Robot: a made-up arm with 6 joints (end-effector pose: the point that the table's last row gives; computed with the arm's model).
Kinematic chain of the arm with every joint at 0, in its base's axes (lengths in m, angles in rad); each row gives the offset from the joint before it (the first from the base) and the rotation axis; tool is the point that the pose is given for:
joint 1: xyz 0 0 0.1 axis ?
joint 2: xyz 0.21 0.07 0 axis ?
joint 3: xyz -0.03 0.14 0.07 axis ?
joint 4: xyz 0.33 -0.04 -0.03 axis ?
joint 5: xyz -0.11 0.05 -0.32 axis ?
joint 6: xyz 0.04 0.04 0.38 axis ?
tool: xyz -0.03 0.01 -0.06
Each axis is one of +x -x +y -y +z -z.
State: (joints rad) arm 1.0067 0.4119 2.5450 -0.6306 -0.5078 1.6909
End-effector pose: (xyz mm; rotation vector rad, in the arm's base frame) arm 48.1 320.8 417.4 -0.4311 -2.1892 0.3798
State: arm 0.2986 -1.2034 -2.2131 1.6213 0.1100 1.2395
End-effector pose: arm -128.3 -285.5 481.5 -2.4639 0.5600 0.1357
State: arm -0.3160 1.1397 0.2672 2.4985 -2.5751 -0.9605
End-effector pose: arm 273.8 -203.3 -494.9 2.0781 -0.2121 -1.0008
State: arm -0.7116 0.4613 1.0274 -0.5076 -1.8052 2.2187
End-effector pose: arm 237.3 -56.2 -669.1 0.6891 0.8834 -2.8098
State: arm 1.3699 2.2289 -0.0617 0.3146 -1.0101 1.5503
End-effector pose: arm -0.4 -52.7 -384.8 -0.7896 -0.1261 2.1577
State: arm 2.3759 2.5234 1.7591 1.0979 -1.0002 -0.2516
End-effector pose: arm 452.1 73.0 538.8 0.0006 -0.8510 -0.7335
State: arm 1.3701 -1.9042 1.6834 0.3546 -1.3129 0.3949
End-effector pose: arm 196.5 391.0 -310.4 -0.8286 1.0923 0.4744
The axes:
joint 1: +x
joint 2: -z
joint 3: +y
joint 4: -z
joint 5: -y
joint 6: +x

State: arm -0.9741 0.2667 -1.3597 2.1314 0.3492 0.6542
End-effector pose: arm 376.8 642.1 241.2 0.8966 -2.3440 -0.6633
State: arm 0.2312 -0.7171 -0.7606 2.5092 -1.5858 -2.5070
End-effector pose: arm 515.5 198.1 20.7 -0.0700 0.6787 0.7665
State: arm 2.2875 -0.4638 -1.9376 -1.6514 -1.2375 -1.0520
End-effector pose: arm 163.9 -569.6 128.5 -0.3712 -0.1966 -0.8440
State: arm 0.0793 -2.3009 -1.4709 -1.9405 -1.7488 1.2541
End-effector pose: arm -268.9 171.9 239.7 -0.3975 -0.7994 2.0077
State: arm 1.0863 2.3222 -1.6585 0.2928 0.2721 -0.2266
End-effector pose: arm 386.7 -261.3 139.1 -1.4984 0.0456 -1.7521
